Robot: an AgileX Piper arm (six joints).
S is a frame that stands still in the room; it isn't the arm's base.
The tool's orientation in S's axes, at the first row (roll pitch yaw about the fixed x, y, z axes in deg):
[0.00, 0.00, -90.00]
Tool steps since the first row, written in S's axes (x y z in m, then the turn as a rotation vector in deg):
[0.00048, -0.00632, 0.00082, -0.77, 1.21, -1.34]
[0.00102, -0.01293, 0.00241, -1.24, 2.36, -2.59]
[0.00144, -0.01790, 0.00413, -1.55, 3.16, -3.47]
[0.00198, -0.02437, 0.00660, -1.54, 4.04, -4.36]
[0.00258, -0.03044, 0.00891, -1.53, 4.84, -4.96]
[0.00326, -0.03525, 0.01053, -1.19, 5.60, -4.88]
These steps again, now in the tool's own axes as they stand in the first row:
[0.00632, 0.00048, 0.00082, -1.21, -0.77, -1.34]
[0.01293, 0.00102, 0.00241, -2.36, -1.24, -2.59]
[0.01790, 0.00144, 0.00413, -3.16, -1.55, -3.47]
[0.02437, 0.00198, 0.00660, -4.04, -1.54, -4.36]
[0.03044, 0.00258, 0.00891, -4.84, -1.53, -4.96]
[0.03525, 0.00326, 0.01053, -5.60, -1.19, -4.88]

